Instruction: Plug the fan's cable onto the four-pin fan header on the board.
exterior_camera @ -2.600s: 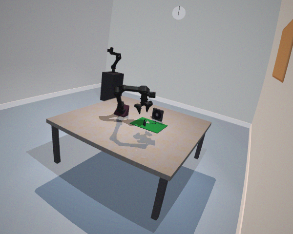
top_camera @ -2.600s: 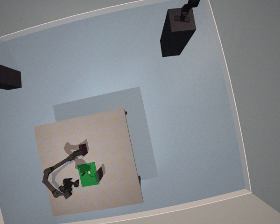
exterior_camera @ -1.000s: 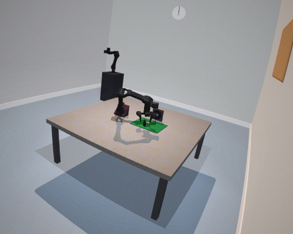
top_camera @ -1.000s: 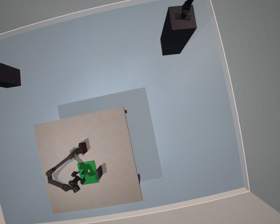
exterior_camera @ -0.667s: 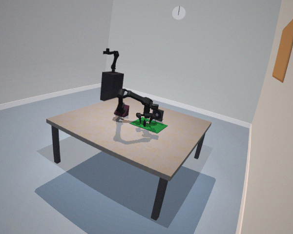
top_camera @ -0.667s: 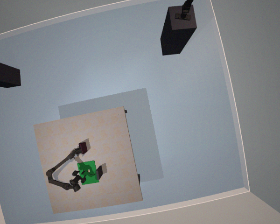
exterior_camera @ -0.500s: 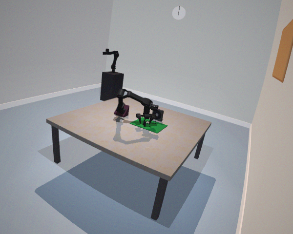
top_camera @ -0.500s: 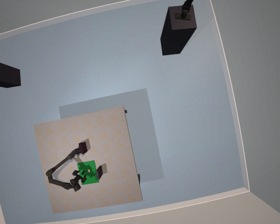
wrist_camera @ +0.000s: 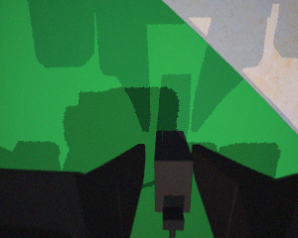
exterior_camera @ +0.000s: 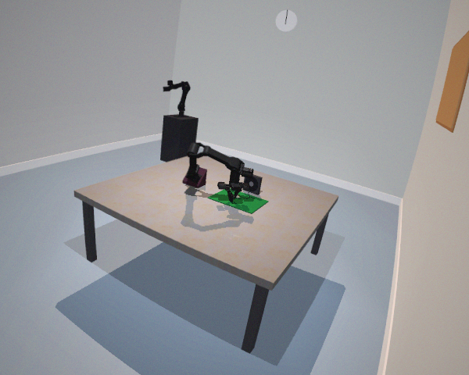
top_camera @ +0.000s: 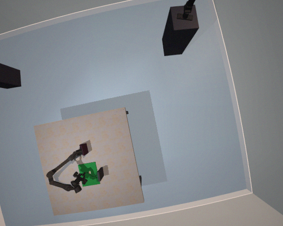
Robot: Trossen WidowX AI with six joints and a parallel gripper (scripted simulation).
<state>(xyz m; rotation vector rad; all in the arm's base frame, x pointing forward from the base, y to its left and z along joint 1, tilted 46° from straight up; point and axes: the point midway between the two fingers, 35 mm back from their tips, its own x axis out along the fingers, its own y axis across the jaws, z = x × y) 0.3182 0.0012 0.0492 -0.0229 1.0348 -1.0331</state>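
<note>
Right now the white four-pin fan header is 10 mm behind my gripper tip, 80 mm to the left of it and 20 mm below it. Round my gripper tip: green board (10 mm ahead, 60 mm to the left, 30 mm below); black fan (10 mm behind, 240 mm to the left, 40 mm above); dark fan plug (10 mm behind, 10 mm above).
</note>
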